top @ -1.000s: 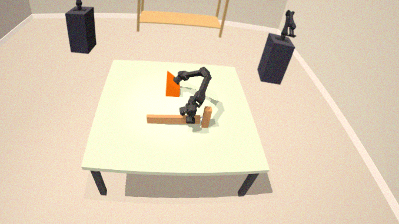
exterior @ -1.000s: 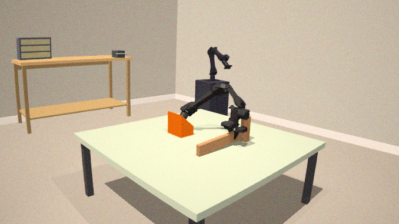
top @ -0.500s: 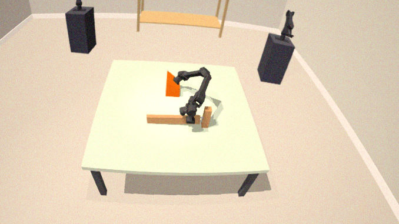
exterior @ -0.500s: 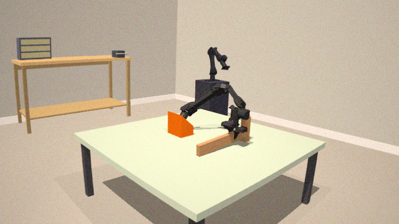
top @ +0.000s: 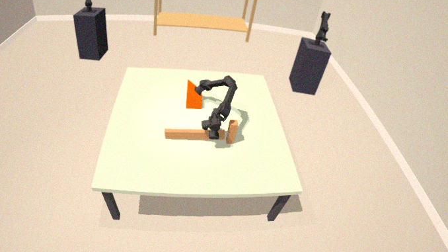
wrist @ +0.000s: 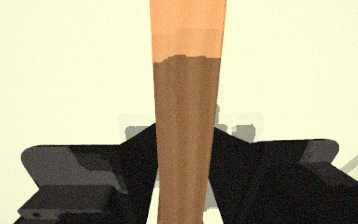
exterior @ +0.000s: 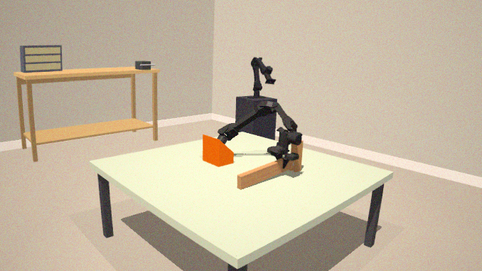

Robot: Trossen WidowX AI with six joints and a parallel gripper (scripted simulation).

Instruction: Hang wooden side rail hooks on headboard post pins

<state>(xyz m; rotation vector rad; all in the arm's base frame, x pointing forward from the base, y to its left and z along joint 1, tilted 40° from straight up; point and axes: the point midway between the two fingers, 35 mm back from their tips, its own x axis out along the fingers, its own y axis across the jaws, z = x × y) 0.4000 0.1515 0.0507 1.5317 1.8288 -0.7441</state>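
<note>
Now: the upright headboard post 12 cm to the left of my gripper tip, 5 cm above it and 1 cm behind it.
</note>
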